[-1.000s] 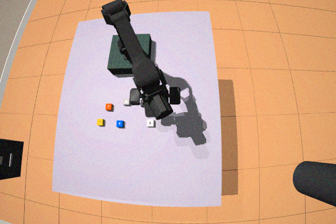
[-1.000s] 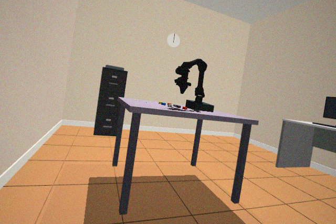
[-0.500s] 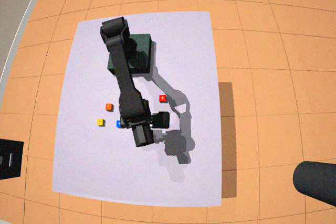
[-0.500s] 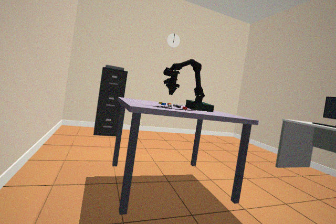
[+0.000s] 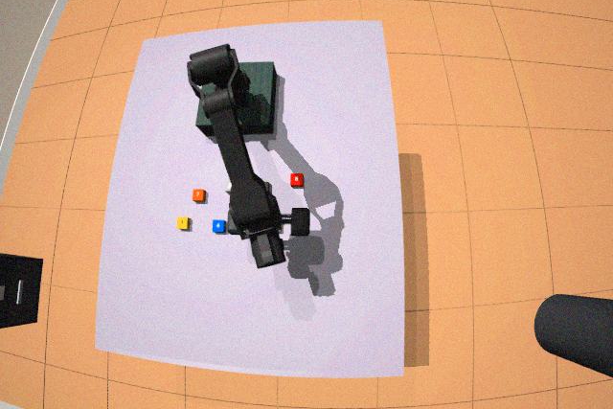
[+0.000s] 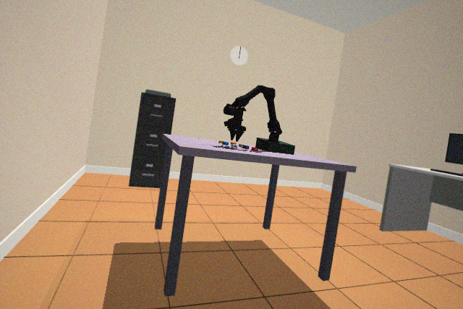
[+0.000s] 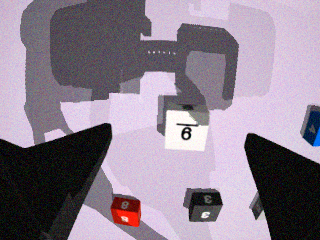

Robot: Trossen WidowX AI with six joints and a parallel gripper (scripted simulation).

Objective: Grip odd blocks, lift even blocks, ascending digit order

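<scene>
My gripper tip is 1 cm past the white block, 1 cm to the left of it and 3 cm above it. The rest, counted from my gripper tip: red block: 12 cm behind, 7 cm to the left, 3 cm below; dark grey block: 11 cm behind, 3 cm to the right, 3 cm below.
</scene>
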